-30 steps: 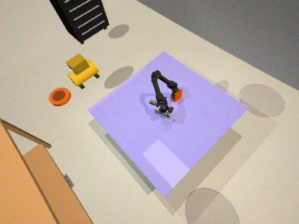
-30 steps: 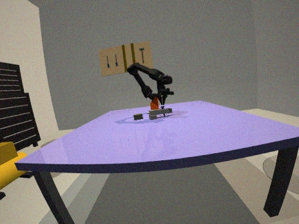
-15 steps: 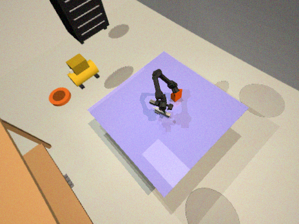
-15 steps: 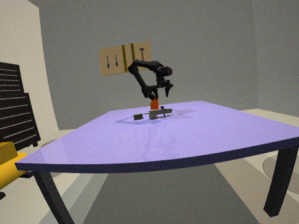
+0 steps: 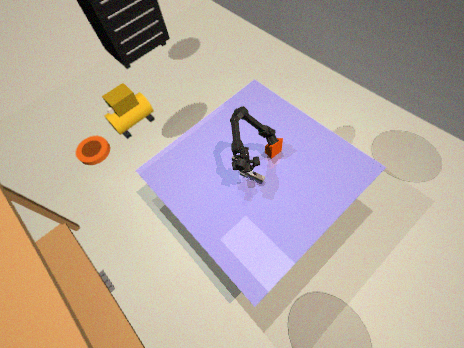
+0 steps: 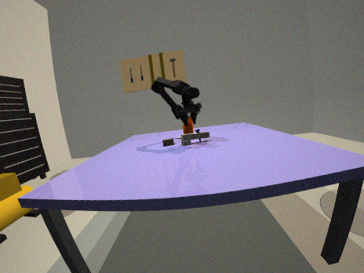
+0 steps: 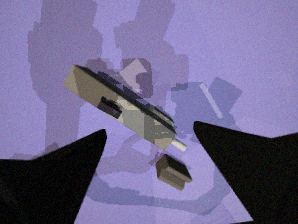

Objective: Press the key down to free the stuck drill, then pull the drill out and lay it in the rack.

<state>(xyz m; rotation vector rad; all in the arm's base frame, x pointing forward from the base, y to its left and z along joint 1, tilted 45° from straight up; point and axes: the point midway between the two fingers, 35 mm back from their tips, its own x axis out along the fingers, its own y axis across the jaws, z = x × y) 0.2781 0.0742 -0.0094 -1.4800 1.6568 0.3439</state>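
Now: the thin drill 40 mm to the right of my gripper tip and 70 mm below it. From my gripper tip the other things lie so: dark key: 40 mm behind, 40 mm to the left, 70 mm below; grey block: 30 mm behind, 10 mm to the left, 80 mm below.
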